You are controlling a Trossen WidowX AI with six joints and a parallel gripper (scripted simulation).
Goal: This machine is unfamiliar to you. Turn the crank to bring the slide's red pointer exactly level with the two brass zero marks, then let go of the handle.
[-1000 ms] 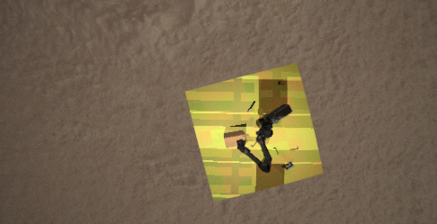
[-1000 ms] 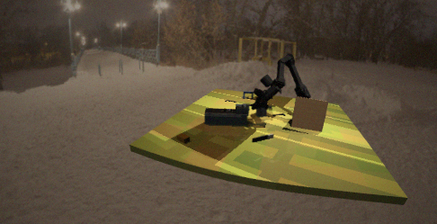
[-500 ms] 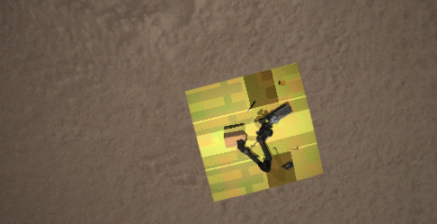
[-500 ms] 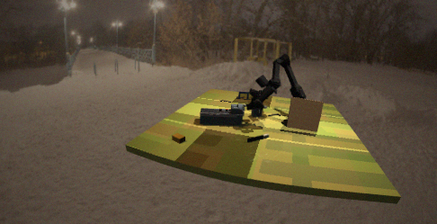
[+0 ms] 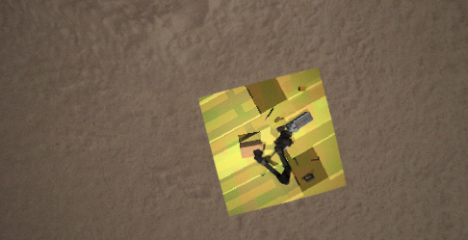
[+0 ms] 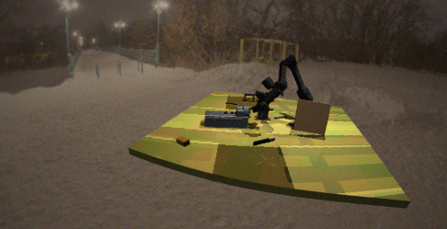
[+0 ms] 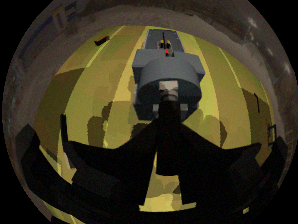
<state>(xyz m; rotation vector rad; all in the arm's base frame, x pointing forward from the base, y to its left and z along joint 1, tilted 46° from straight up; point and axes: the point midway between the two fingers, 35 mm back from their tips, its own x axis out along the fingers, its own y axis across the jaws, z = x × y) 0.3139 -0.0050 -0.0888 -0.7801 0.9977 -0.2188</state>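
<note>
My gripper tip is 2 cm below the crank handle and 2 cm past it. Round my gripper tip: black stick 20 cm to the left, 10 cm behind, 8 cm below; then red pointer 13 cm ahead, 2 cm to the left, 1 cm below; then grey block 15 cm to the right, 7 cm behind, 6 cm below.
</note>
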